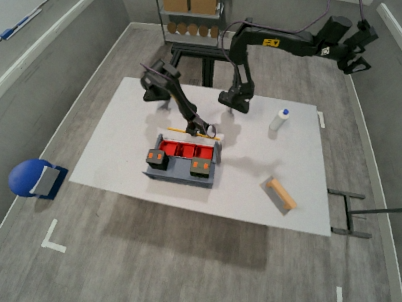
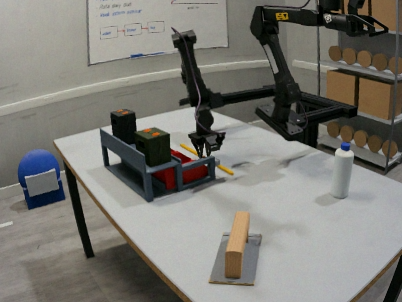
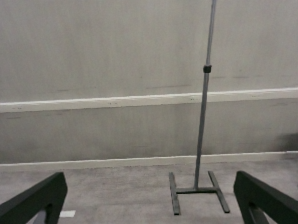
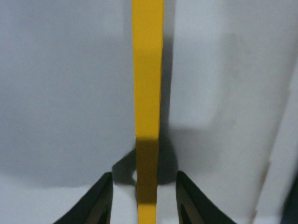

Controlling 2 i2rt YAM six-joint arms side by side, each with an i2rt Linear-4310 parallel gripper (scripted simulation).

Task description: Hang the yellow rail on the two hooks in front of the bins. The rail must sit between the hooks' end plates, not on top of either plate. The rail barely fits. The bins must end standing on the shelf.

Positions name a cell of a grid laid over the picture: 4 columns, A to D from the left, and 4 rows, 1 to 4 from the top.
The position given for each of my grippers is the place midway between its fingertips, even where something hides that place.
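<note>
Image 1 gives me my left gripper (image 1: D1) along with a blue-grey shelf (image 1: B3). In image 2 there's that shelf (image 2: B3) again, and a green box (image 2: B2) with it. My left gripper (image 3: C4) is there in image 3 too, but the blue-grey shelf is out of frame in image 3, and the green box is out of frame in image 3 as well. My right gripper (image 4: B4) is the one you'd get in image 4.
</note>
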